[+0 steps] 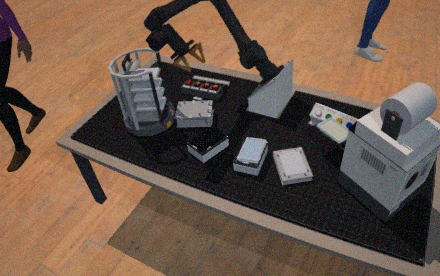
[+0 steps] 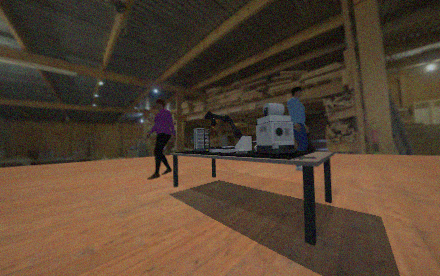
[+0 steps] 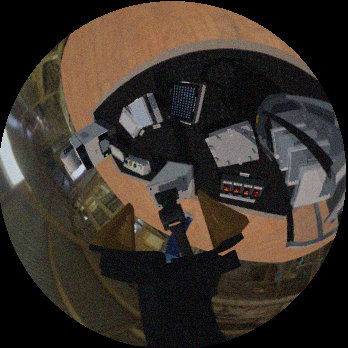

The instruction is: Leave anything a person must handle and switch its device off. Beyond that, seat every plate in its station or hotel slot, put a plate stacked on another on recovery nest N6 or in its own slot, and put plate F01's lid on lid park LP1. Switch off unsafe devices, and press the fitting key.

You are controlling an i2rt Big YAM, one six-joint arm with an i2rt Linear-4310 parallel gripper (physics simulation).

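Pixels of known places: gripper, fingertip midpoint: [image 1: 197, 67] [image 2: 217, 127] [image 3: 163, 199]; arm's base at its link origin: [image 1: 272, 76] [image 2: 243, 140] [image 3: 166, 195].
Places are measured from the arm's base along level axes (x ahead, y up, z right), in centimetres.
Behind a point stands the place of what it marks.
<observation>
My gripper [image 1: 195, 65] @(x 31.8, y 18.2, z 18.5 cm) [image 3: 163, 199] @(x 31.8, y 18.2, z 18.5 cm) is open and empty, raised above the far side of the table, behind the switch panel [image 1: 204, 87] @(x 9.1, y -9.8, z 32.7 cm) [image 3: 241, 190] @(x 7.6, y -9.7, z 37.0 cm) with its row of lit red switches. A plate hotel [image 1: 150, 129] @(x 46.5, y -10.4, z 38.3 cm) with several shelves stands at the left. A grey block [image 1: 194, 111] @(x 29.2, y -8.5, z 25.6 cm) [image 3: 232, 144] @(x 28.8, y -8.5, z 26.6 cm) lies beside it. A black plate [image 1: 208, 140] @(x 43.6, y -7.8, z 9.0 cm) [image 3: 184, 102] @(x 41.8, y -7.8, z 11.4 cm) sits on a white station. A pale blue plate [image 1: 253, 148] @(x 39.8, y -7.8, z -9.6 cm) sits on another station, with a white low station [image 1: 293, 164] @(x 38.0, y -11.0, z -26.0 cm) to its right. The key panel [image 1: 319, 113] @(x 7.5, y -7.7, z -26.0 cm) [image 3: 138, 165] @(x 8.2, y -8.2, z -25.8 cm) has coloured keys; a cream plate [image 1: 333, 129] @(x 21.5, y -2.3, z -36.0 cm) lies in front. Labels are unreadable.
A large white machine [image 1: 374, 165] @(x 43.0, y 6.6, z -55.8 cm) [image 2: 275, 134] @(x 44.9, y 2.2, z -67.4 cm) [image 3: 91, 142] @(x 35.0, y 7.1, z -45.1 cm) with a roll on top stands at the right. A grey wedge-shaped mount [image 1: 272, 96] @(x 10.3, y -3.5, z -4.4 cm) [image 3: 176, 180] @(x 8.5, y -4.8, z 4.9 cm) stands by the arm's base. A person in purple [image 2: 162, 122] and a person in blue [image 2: 296, 111] are near the table.
</observation>
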